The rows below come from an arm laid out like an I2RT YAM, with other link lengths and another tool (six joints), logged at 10 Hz.
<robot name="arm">
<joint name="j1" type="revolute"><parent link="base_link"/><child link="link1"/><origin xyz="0 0 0.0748" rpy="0 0 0"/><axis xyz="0 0 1"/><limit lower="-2.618" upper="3.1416"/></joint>
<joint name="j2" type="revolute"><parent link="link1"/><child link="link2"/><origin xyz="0.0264 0.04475 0.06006" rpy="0 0 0"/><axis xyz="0 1 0"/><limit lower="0" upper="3.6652"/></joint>
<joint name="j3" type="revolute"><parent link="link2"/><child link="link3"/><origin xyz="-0.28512 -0.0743 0" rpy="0 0 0"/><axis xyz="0 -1 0"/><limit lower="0" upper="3.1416"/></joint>
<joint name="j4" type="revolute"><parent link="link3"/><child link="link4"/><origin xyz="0.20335 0.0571 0.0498" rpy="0 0 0"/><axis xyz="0 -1 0"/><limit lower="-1.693" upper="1.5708"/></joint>
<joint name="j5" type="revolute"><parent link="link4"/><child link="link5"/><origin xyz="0.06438 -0.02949 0.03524" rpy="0 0 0"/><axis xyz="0 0 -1"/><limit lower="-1.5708" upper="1.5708"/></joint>
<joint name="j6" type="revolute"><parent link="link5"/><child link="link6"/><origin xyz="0.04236 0 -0.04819" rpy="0 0 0"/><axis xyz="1 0 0"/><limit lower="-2.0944" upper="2.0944"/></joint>
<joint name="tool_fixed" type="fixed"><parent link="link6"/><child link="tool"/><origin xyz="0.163 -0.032 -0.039" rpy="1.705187 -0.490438 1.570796"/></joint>
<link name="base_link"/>
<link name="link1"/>
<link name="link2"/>
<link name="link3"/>
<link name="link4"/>
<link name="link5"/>
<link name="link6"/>
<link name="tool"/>
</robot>
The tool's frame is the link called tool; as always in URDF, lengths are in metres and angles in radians.
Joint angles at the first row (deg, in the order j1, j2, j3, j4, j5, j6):
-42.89, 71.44, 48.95, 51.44, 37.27, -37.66
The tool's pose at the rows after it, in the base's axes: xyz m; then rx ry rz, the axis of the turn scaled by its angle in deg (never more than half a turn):
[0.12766 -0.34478 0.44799 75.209 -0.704 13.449]
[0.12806 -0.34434 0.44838 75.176 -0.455 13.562]
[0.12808 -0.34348 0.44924 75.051 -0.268 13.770]
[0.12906 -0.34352 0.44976 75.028 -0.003 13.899]
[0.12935 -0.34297 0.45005 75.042 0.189 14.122]
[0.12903 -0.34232 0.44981 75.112 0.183 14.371]
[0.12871 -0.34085 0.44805 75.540 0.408 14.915]
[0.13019 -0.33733 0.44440 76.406 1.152 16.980]
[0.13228 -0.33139 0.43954 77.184 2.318 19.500]
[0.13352 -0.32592 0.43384 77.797 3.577 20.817]
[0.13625 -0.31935 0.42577 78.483 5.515 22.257]
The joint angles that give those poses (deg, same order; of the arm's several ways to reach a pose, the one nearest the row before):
-42.98, 71.54, 49.05, 51.34, 37.18, -37.69
-42.98, 71.38, 49.02, 51.16, 36.93, -37.69
-42.98, 71.10, 48.95, 51.01, 36.66, -37.65
-42.98, 71.09, 49.05, 50.82, 36.39, -37.63
-42.98, 70.85, 49.04, 50.49, 36.14, -37.47
-42.98, 70.58, 48.96, 50.19, 36.06, -37.20
-42.98, 69.85, 48.70, 49.06, 35.75, -36.46
-42.98, 68.13, 48.19, 46.36, 34.46, -34.25
-42.83, 65.88, 47.06, 43.81, 32.71, -32.00
-42.56, 64.09, 45.61, 42.40, 31.50, -31.03
-42.20, 62.07, 43.60, 41.13, 29.80, -30.22

